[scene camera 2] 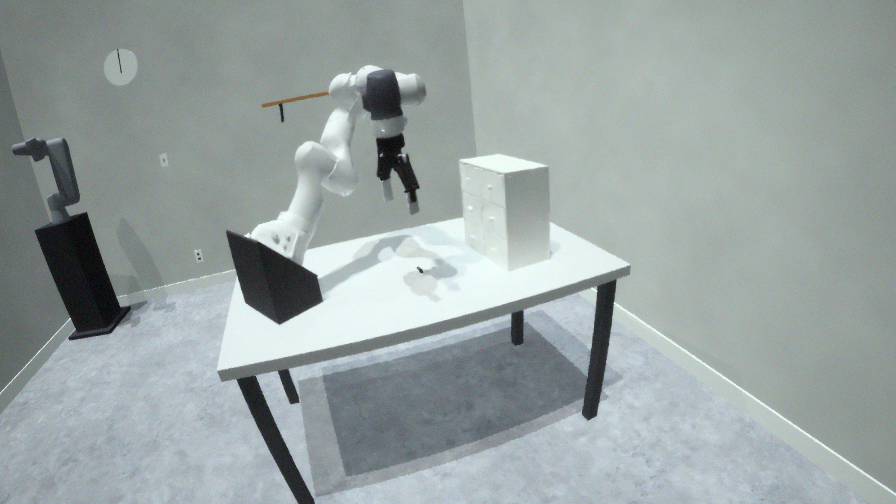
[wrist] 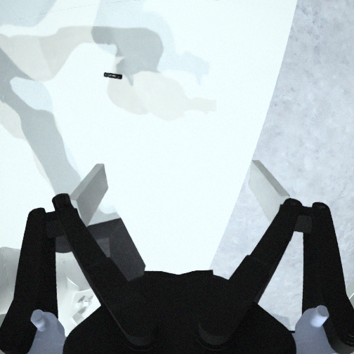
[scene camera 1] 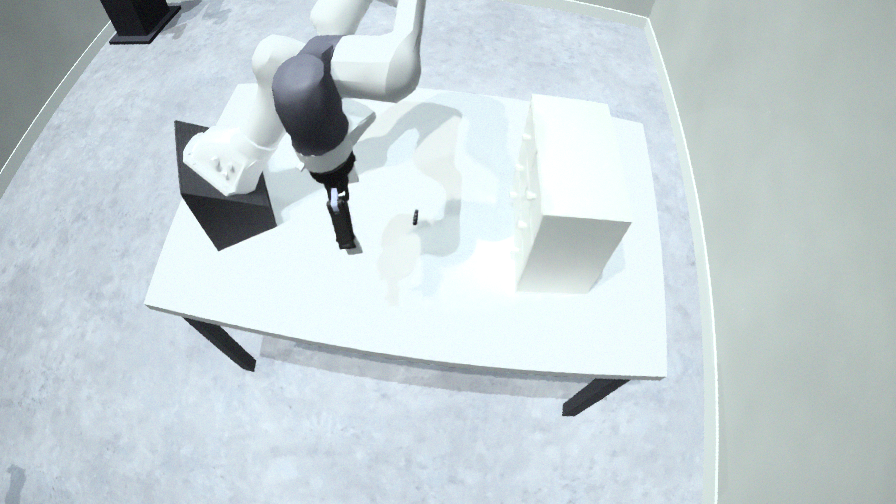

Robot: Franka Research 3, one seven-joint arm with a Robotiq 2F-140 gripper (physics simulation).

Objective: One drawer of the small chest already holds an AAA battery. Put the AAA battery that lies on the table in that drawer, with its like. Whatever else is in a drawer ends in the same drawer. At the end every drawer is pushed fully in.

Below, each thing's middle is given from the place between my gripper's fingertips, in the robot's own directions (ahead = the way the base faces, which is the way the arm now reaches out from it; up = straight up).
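Scene:
White chest (scene camera 1: 586, 212): 0.12 m below my hand, 0.22 m to the left of it, 0.4 m ahead of it.

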